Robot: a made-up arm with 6 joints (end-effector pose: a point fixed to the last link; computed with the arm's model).
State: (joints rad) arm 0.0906 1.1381 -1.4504 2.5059 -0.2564 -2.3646
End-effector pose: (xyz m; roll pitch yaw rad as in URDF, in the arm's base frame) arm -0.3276 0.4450 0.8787 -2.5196 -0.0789 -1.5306
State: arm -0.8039 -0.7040 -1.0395 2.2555 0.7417 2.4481
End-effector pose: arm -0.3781 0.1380 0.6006 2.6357 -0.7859 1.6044
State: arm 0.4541 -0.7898 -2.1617 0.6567 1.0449 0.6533
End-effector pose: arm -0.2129 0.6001 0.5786 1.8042 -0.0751 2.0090
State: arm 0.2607 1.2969 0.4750 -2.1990 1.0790 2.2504
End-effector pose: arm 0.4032 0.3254 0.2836 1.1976 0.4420 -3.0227
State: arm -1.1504 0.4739 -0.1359 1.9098 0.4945 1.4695
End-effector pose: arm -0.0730 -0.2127 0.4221 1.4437 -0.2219 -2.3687
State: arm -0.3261 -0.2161 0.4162 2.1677 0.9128 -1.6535
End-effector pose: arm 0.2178 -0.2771 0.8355 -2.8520 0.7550 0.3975
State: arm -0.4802 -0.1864 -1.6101 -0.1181 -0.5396 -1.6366
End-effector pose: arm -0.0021 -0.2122 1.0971 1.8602 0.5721 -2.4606
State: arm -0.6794 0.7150 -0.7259 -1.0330 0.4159 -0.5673
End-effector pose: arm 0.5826 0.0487 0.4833 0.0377 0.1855 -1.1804
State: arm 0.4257 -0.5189 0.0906 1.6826 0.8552 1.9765
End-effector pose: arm -0.0545 0.2849 1.1793 -2.1812 0.1923 1.6666
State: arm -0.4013 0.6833 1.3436 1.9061 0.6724 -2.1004
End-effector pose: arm 0.5721 0.0034 0.7258 -2.5055 -0.0714 1.8128
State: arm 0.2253 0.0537 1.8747 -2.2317 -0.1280 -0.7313
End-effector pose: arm 0.3613 0.2446 0.0993 -1.0256 0.4780 1.2426
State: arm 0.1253 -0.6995 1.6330 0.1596 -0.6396 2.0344
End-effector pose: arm 0.0815 0.6949 0.6454 -0.8685 -0.2924 -2.6628
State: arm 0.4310 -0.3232 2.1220 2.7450 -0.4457 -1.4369
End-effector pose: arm 0.7277 -0.0625 0.5725 -2.4099 0.7272 0.9566
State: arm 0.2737 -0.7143 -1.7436 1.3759 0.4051 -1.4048
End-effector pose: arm -0.2836 0.4455 0.5232 -2.3702 0.0946 -2.1851
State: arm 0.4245 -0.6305 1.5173 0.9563 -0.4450 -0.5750
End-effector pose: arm 0.4899 0.6382 0.8802 1.2633 -0.3141 0.2197
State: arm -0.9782 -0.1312 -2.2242 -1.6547 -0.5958 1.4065
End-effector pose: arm 0.1254 -0.0038 0.2737 0.4541 -0.0956 -0.4534
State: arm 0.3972 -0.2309 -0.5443 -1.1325 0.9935 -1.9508
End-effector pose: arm 0.4271 -0.0746 0.9613 2.0228 -0.2452 2.3397
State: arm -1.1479 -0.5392 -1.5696 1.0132 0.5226 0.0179
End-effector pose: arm -0.4712 0.0710 1.0269 1.4805 -0.1685 2.9715
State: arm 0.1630 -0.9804 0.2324 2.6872 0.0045 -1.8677
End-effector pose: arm 0.0265 -0.0913 1.1803 2.5480 -0.2066 0.5435
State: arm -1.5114 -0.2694 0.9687 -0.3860 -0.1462 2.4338
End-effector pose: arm 0.0200 0.3192 1.3746 -2.3059 0.6890 2.4930
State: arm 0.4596 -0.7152 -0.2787 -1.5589 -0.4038 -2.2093
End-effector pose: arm 0.5280 -0.2091 0.8837 1.6700 -0.6892 -3.0398
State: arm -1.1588 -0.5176 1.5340 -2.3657 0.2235 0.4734
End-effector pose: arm 0.5242 0.6196 0.5113 -1.6633 0.8155 1.3598
